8 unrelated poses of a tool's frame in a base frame.
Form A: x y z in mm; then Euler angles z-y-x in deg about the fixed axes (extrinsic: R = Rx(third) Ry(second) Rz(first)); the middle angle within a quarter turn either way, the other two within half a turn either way.
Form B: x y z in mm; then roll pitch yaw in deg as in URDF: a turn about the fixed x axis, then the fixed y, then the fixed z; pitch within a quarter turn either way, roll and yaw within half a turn. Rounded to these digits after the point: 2 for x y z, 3 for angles.
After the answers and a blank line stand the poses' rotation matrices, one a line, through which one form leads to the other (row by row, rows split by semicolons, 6 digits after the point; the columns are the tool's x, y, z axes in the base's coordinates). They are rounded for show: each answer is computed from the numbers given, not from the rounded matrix.
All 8 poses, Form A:
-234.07 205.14 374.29 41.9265 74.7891 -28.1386
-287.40 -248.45 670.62 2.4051 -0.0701 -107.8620
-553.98 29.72 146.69 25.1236 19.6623 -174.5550
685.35 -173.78 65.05 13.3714 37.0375 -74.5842
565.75 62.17 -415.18 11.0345 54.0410 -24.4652
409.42 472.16 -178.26 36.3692 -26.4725 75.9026
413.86 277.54 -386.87 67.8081 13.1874 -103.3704
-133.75 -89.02 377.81 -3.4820 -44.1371 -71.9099
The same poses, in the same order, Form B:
-234.07 205.14 374.29 43.256 71.478 52.085
-287.40 -248.45 670.62 -107.877 2.311 -0.671
-553.98 29.72 146.69 -166.323 -15.247 -27.907
685.35 -173.78 65.05 -76.746 22.254 -32.954
565.75 62.17 -415.18 -26.413 53.360 -15.035
409.42 472.16 -178.26 73.077 -41.495 -15.780
413.86 277.54 -386.87 -118.405 61.751 -39.014
-133.75 -89.02 377.81 -76.604 -15.877 41.861

0.195206 -0.175311 0.964967; 0.250621 0.960145 0.123737; -0.948200 0.217687 0.231363
0.999118 -0.041965 -0.001223; -0.011708 -0.306504 0.951797; -0.040317 -0.950944 -0.306725
0.852602 -0.399816 0.336476; -0.451564 -0.887753 0.089357; 0.262981 -0.228127 -0.937443
0.776602 -0.184603 0.602338; -0.503451 0.392902 0.769522; -0.378716 -0.900860 0.212190
0.576350 -0.112391 0.809437; -0.154808 0.957546 0.243186; -0.802406 -0.265468 0.534483
0.720785 -0.530811 -0.445768; -0.203694 0.452500 -0.868189; 0.662554 0.716578 0.218032
0.367749 -0.901507 0.228137; -0.297950 0.118168 0.947239; -0.880901 -0.416320 -0.225147
0.716351 0.043588 -0.696378; 0.641874 0.350143 0.682200; 0.273567 -0.935682 0.222847

